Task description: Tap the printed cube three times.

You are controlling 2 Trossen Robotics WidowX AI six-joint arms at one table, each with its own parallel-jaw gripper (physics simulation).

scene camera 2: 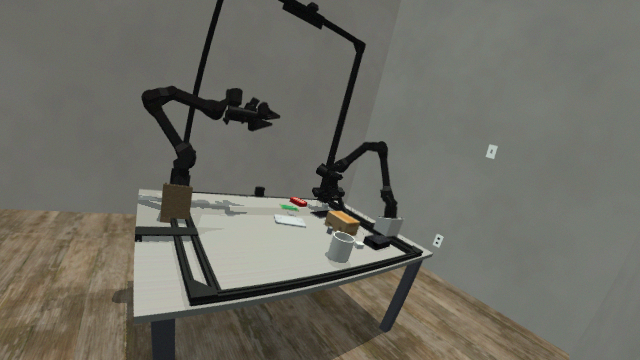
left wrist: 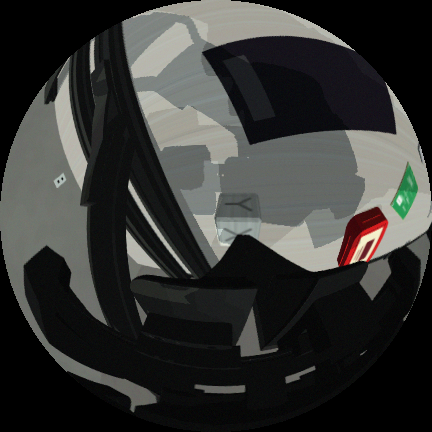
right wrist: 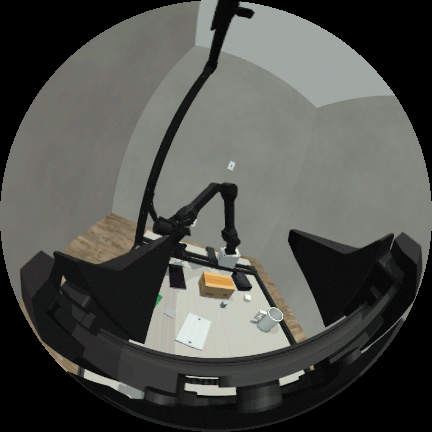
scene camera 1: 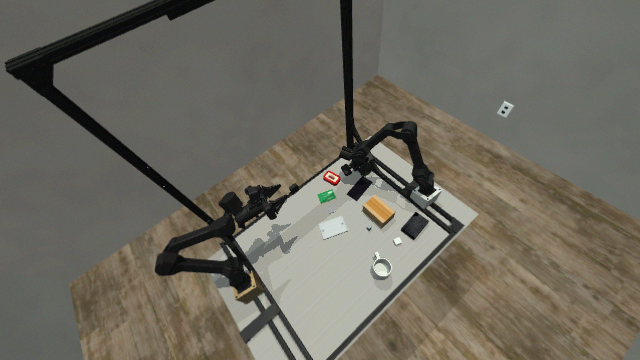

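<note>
The printed cube [left wrist: 238, 218] is grey with dark letters on its faces, and stands on the table beside the dark frame rail in the left wrist view. It cannot be made out in the scene views. My left gripper [left wrist: 241, 239] is shut and empty. Its tips overlap the cube's lower edge in the left wrist view; whether they touch it cannot be told. The left gripper also shows low over the table in scene camera 1 [scene camera 1: 364, 170] and scene camera 2 [scene camera 2: 330, 195]. My right gripper [scene camera 1: 281, 194] [scene camera 2: 276, 120] is open and empty, high above the table.
Near the left gripper lie a dark flat panel [scene camera 1: 359, 188] [left wrist: 305, 90], a red-framed object [scene camera 1: 331, 177] [left wrist: 363, 235] and a green card [scene camera 1: 327, 196] [left wrist: 405, 191]. Farther off are an orange block [scene camera 1: 378, 210], a black box [scene camera 1: 415, 225], a white plate [scene camera 1: 333, 227] and a mug [scene camera 1: 381, 268].
</note>
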